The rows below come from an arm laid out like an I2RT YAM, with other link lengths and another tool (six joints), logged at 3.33 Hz.
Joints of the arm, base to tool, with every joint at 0 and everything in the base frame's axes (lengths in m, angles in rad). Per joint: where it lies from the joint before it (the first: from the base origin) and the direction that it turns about. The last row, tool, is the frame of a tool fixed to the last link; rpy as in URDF.
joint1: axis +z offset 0 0 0.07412
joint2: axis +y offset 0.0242 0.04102 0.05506
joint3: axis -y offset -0.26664 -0.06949 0
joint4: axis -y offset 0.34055 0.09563 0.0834
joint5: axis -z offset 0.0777 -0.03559 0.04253
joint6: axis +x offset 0.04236 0 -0.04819
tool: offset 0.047 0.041 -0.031 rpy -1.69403 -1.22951 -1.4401
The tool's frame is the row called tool.
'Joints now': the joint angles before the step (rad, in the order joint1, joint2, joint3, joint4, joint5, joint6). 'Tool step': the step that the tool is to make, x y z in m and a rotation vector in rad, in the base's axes. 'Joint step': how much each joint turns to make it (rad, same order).
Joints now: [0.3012 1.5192 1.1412 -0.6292 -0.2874 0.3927]
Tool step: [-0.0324 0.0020 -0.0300 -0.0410 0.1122 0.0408]
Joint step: [0.0294 -0.0204 -0.0860 -0.0574 -0.0019 -0.0125]
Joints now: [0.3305 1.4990 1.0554 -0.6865 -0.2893 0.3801]
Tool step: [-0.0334 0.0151 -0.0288 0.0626 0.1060 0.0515]
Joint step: [0.0503 -0.0076 -0.1050 0.0326 -0.0882 0.0389]
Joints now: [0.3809 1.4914 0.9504 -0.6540 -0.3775 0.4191]
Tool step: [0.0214 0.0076 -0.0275 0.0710 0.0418 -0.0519]
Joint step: [-0.0135 0.1149 0.0084 0.1221 -0.0611 0.0720]
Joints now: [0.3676 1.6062 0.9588 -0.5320 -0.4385 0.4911]
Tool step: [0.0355 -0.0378 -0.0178 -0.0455 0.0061 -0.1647]
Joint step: [-0.1087 0.0477 0.0063 0.0372 0.0595 0.0393]
